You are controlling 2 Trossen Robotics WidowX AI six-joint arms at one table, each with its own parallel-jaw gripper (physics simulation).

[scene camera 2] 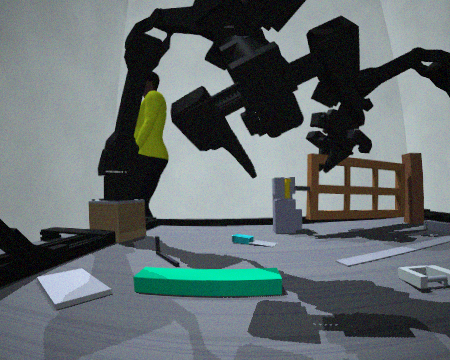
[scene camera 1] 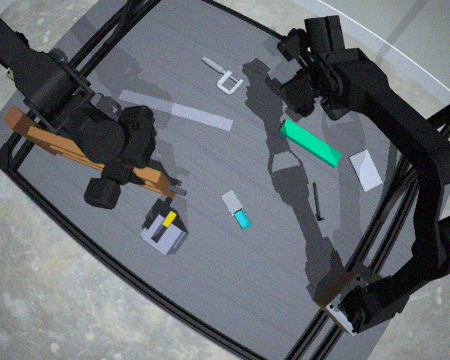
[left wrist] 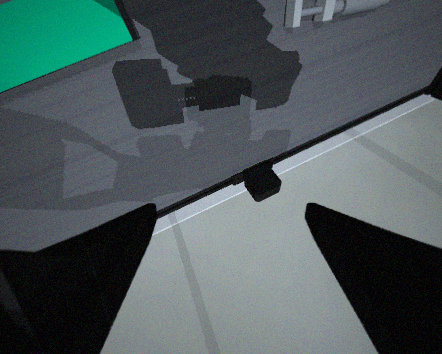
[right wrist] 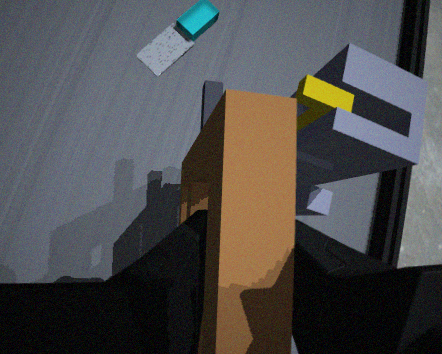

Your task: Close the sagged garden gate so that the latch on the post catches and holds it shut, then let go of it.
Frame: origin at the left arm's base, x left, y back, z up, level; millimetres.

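Seen in the pictures: left gripper, fingertip midpoint: [scene camera 2: 308,148] [left wrist: 231,210]; right gripper, fingertip midpoint: [scene camera 2: 321,171]; left arm's base, link origin: [scene camera 2: 117,200] [scene camera 1: 356,305].
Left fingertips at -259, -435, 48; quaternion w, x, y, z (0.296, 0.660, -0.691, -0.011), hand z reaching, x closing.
Observation:
Pixels of each thing's top centre, then the offset from my left fingertips to it, as dx, dy, dz. "spot": a spot on its surface instead.
- short grey bar, surface spot: [right wrist: 212,102] [scene camera 1: 179,190] [scene camera 2: 300,186] spot: +368, +12, -24
- yellow latch, top centre: [right wrist: 329,94] [scene camera 1: 169,219] [scene camera 2: 287,178] +417, +44, -4
- green block, top centre: [scene camera 2: 207,274] [scene camera 1: 311,142] +59, +109, -122
- white plate, top centre: [scene camera 2: 71,282] [scene camera 1: 366,170] -10, +254, -134
- black L-shaped key, top centre: [scene camera 2: 165,240] [scene camera 1: 320,200] +146, +219, -108
- cyan-and-white piece, top centre: [right wrist: 180,28] [scene camera 2: 254,236] [scene camera 1: 237,209] +298, +106, -124
- clamp, top centre: [scene camera 1: 217,73] +106, -177, -122
- long pale strip, top centre: [scene camera 2: 408,247] [scene camera 1: 172,108] +248, -180, -138
The brown gate [scene camera 1: 67,145] [scene camera 2: 352,189] [right wrist: 257,175] stands upright, hinged at the brown post [scene camera 1: 17,120] [scene camera 2: 413,190]. Its free end carries a short grey bar [scene camera 1: 178,191] [scene camera 2: 302,188] [right wrist: 212,102]. The grey latch post [scene camera 1: 172,241] [scene camera 2: 287,217] [right wrist: 385,67] has a slot and a yellow latch [scene camera 1: 170,219] [scene camera 2: 287,188] [right wrist: 327,95]. In scene camera 1 and the right wrist view, the bar lies to one side of the slot, outside it. My right gripper [right wrist: 235,219] is shut on the gate's free-end upright. My left gripper [left wrist: 231,210] is open and empty, high above the table, away from the gate.
A green block [scene camera 1: 311,143] [scene camera 2: 207,283], a white plate [scene camera 1: 365,170] [scene camera 2: 72,287], a black L-shaped key [scene camera 1: 317,202], a cyan-and-white piece [scene camera 1: 242,219] [right wrist: 197,20], a clamp [scene camera 1: 229,82] and a long pale strip [scene camera 1: 202,117] lie on the table. A person [scene camera 2: 152,120] stands behind it.

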